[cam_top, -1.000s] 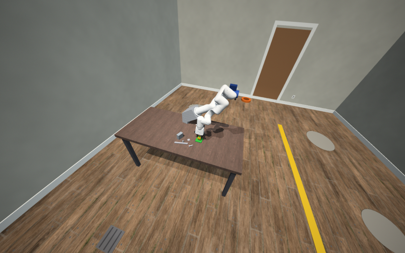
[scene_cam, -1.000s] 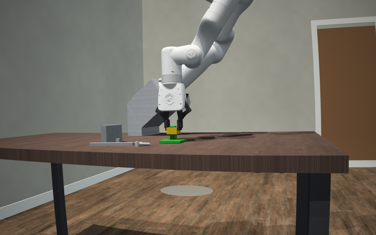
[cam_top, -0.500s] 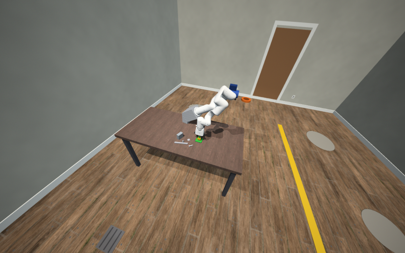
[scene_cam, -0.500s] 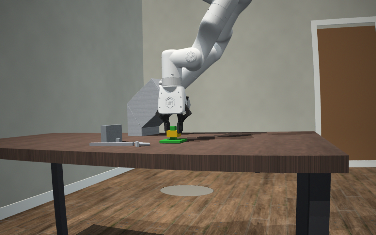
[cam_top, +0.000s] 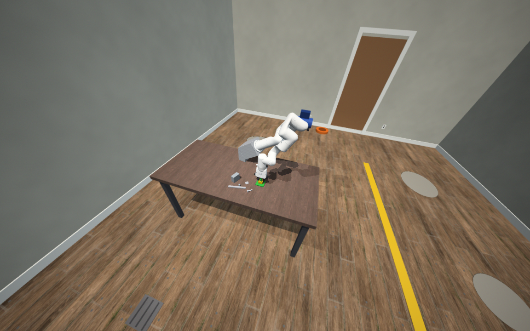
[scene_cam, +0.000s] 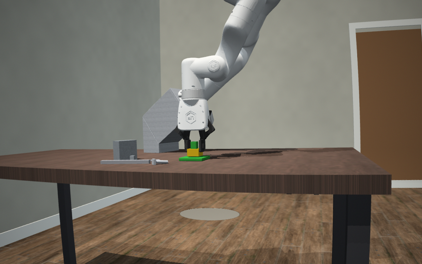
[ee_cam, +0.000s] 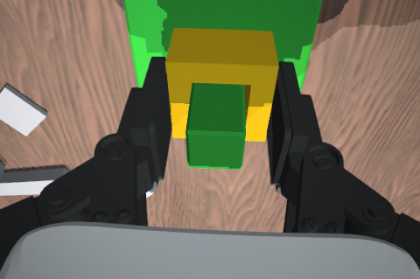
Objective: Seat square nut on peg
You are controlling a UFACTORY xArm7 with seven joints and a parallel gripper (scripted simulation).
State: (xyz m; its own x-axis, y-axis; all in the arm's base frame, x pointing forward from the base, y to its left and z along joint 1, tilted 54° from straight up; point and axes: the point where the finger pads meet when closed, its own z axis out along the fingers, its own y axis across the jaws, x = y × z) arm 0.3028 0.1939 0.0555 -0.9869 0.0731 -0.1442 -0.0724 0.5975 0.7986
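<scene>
My hand is 5 cm short of the small grey square tile, 12 cm to the left of it and 4 cm above it. Round my hand: grey bolt 14 cm ahead, 6 cm to the right, 4 cm below; then grey block 7 cm ahead, 24 cm to the right, 1 cm below; then flat grey bar 14 cm ahead, 18 cm to the right, 4 cm below.
</scene>
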